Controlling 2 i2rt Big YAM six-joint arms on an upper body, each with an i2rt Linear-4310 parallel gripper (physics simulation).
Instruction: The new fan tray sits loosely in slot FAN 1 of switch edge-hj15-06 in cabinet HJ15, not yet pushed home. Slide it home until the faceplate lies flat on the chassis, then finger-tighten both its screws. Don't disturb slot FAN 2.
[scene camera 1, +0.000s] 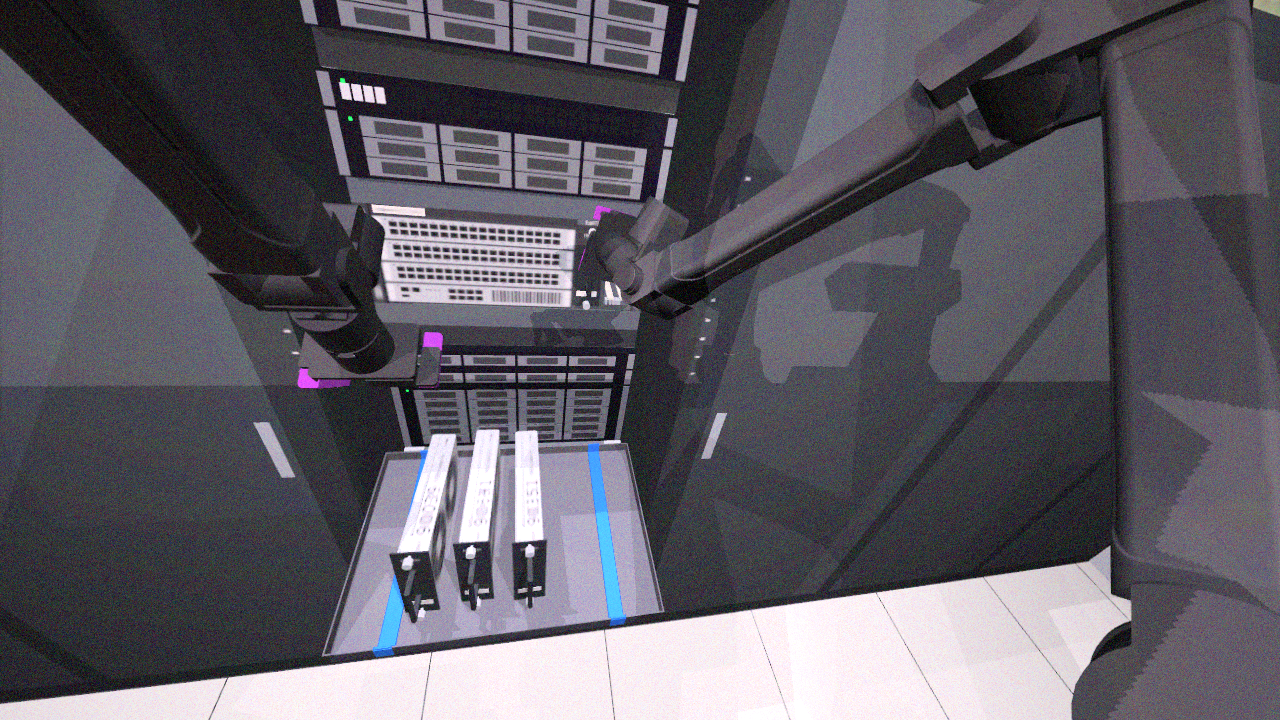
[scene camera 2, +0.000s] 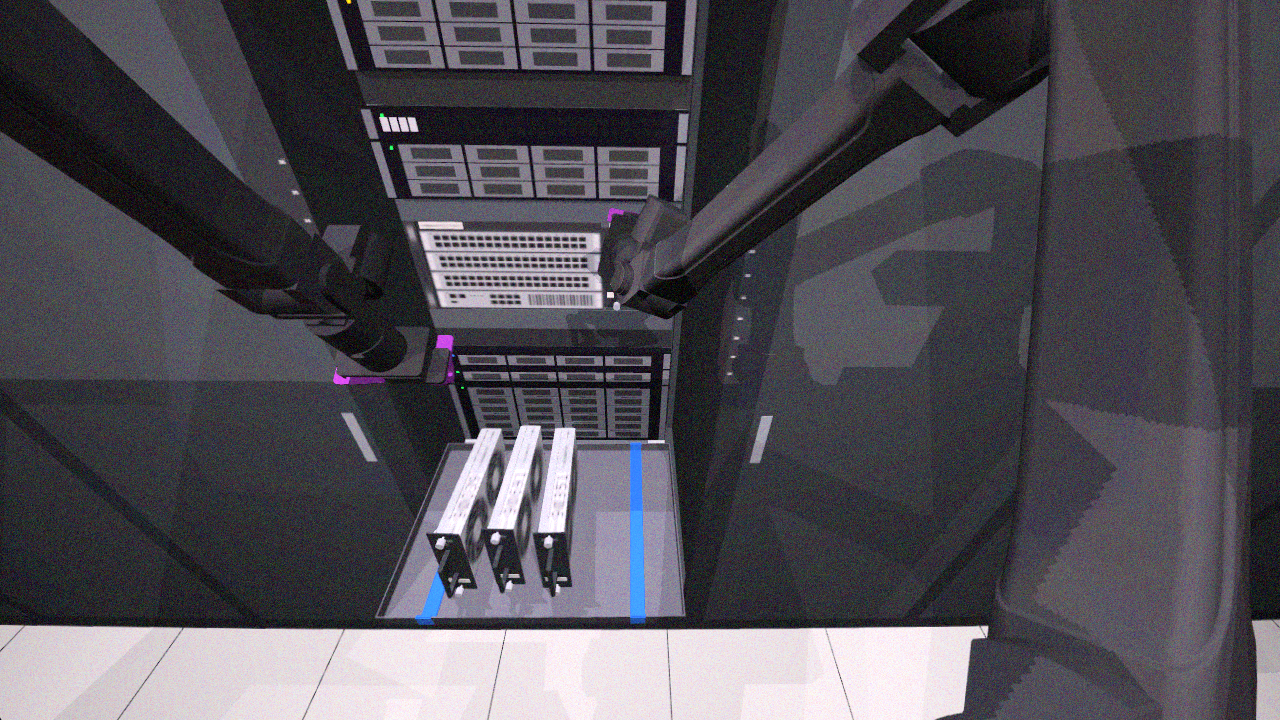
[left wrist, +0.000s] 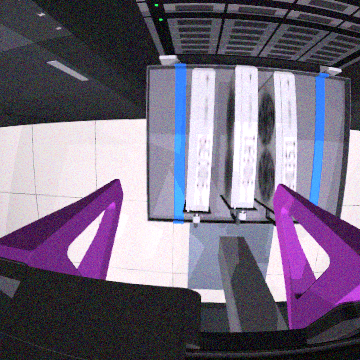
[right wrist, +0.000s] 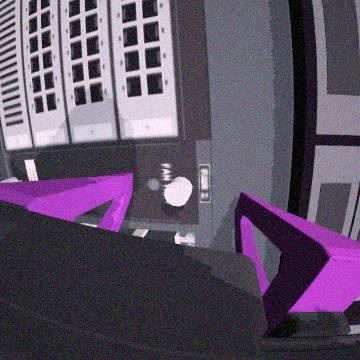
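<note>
The switch (scene camera 1: 478, 255) (scene camera 2: 514, 262) (right wrist: 92, 75) has white port cards. The FAN 1 faceplate (right wrist: 160, 152), dark, lies beside them; one round white screw head (right wrist: 178, 191) shows next to its label. Whether the faceplate lies flat on the chassis cannot be told. My right gripper (scene camera 1: 594, 234) (right wrist: 184, 192) is partly open in front of it; the screw head shows between its fingers, not gripped. The faceplate's other end is partly behind the left-hand finger. Pale parts at slot FAN 2 (right wrist: 185, 238) show at the wrist's edge. My left gripper (scene camera 1: 371, 358) (scene camera 2: 394, 360) (left wrist: 197, 188) is wide open and empty, left of the cabinet opening.
A grey shelf tray (scene camera 1: 646, 555) (scene camera 2: 673, 555) (left wrist: 162, 165) with blue strips stands low in front of the cabinet. It holds three fan trays, the middle one (scene camera 1: 481, 492) (scene camera 2: 519, 488) (left wrist: 246, 130) among them. Servers (scene camera 1: 501, 152) (scene camera 2: 532, 170) are above the switch; cabinet doors stand on both sides.
</note>
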